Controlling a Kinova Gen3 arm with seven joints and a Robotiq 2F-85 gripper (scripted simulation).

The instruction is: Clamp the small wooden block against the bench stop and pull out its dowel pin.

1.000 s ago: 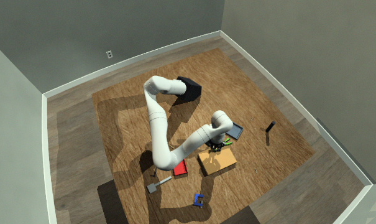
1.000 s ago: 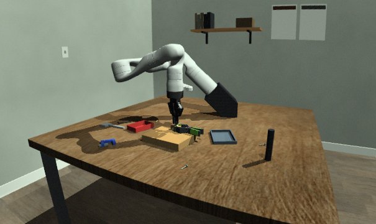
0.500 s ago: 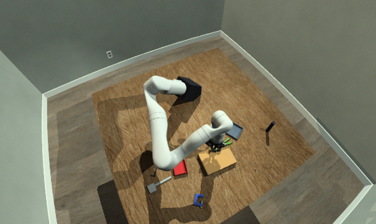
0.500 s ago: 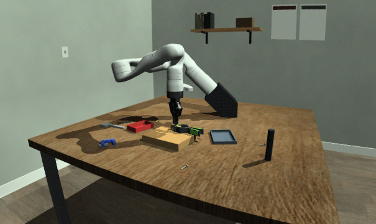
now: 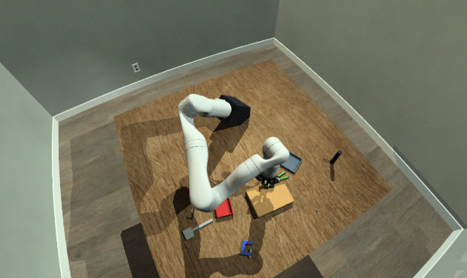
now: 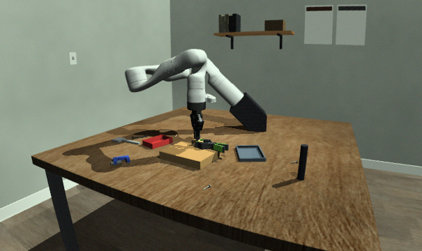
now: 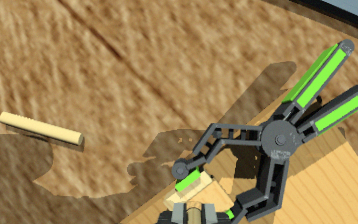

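Now: the dowel pin 20 mm below my hand. From my hand the other things lie so: thin pale stick (120 mm behind, 80 mm below, 50 mm to the right); small wooden block (40 mm below); tan bench board (60 mm below, 60 mm ahead).
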